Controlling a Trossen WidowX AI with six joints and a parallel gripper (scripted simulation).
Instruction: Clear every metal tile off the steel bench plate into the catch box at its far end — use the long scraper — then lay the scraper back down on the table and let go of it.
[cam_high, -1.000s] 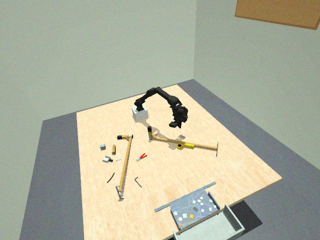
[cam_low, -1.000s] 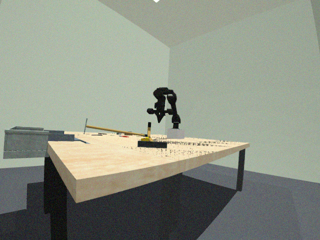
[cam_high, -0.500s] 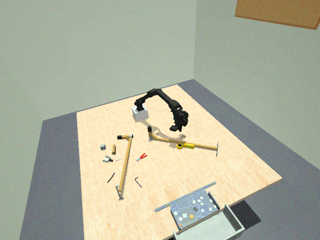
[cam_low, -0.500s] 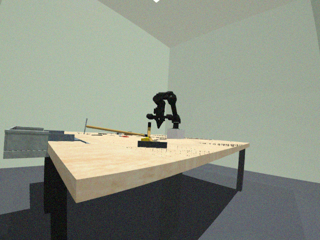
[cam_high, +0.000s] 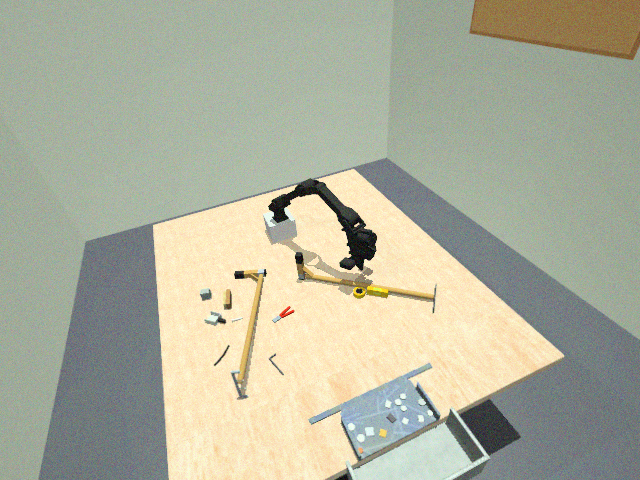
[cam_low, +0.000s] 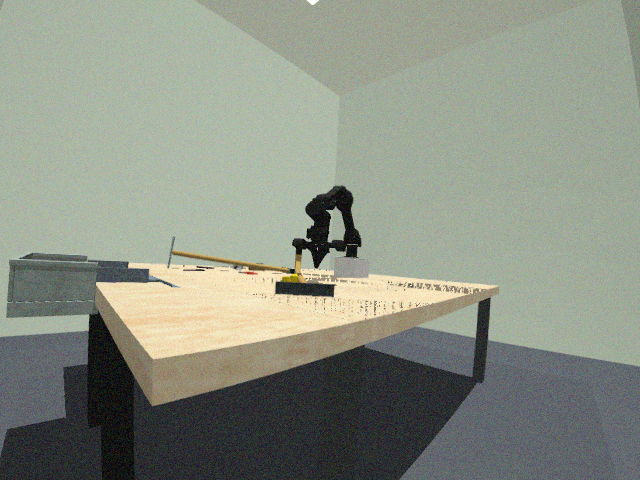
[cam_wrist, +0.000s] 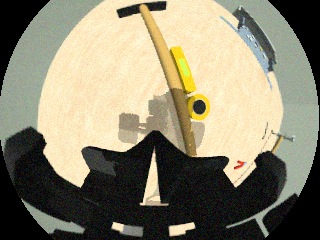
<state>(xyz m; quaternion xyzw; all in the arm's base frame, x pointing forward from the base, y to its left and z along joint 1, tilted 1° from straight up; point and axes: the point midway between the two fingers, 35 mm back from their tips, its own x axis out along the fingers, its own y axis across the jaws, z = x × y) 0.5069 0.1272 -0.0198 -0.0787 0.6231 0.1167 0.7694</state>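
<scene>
Now: the long scraper 5 cm ahead of my gripper tip, 3 cm to the right of it and 1 cm above it. Round my gripper tip: yellow spirit level (12 cm ahead, 3 cm below, 1 cm to the right); then yellow tape roll (7 cm ahead, 6 cm to the right, 4 cm below); then long wooden-handled tool (54 cm to the right, 8 cm behind, 1 cm below).
</scene>
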